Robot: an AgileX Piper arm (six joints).
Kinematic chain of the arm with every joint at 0, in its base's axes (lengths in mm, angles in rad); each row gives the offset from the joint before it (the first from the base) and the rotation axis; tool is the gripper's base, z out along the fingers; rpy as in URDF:
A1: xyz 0 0 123 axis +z
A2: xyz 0 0 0 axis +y
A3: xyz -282.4 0 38.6 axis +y
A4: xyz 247.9 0 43.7 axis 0.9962 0 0.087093
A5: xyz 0 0 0 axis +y
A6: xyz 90.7 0 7.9 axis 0.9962 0 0.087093
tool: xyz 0 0 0 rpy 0 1.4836 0
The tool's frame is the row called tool.
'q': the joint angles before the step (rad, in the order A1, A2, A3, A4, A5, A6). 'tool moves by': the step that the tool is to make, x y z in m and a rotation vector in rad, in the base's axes. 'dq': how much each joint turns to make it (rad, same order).
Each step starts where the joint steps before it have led.
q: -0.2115, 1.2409, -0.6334, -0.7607, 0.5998, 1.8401
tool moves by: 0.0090, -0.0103, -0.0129, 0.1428, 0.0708, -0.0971
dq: -0.0685, 0.0927, -0.0549, 0.2176, 0.0294, -0.1209
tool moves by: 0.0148, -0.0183, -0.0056, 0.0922, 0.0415, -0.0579
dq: -0.0796, 0.0990, -0.0864, 0.1546, 0.0238, -0.1287
